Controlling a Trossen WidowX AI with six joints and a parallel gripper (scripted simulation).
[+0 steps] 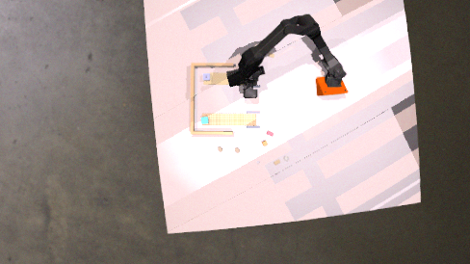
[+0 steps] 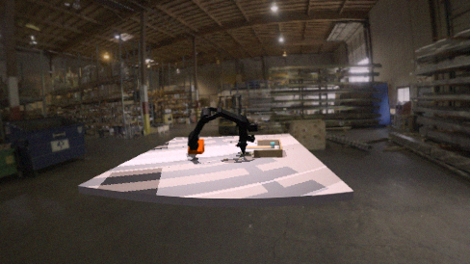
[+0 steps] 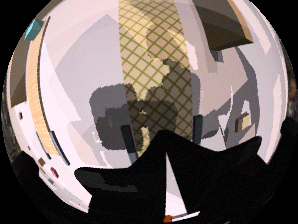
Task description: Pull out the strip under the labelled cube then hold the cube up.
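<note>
Now: gripper tip 90 mm short of the checkered strip and 10 mm to the left of it.
</note>
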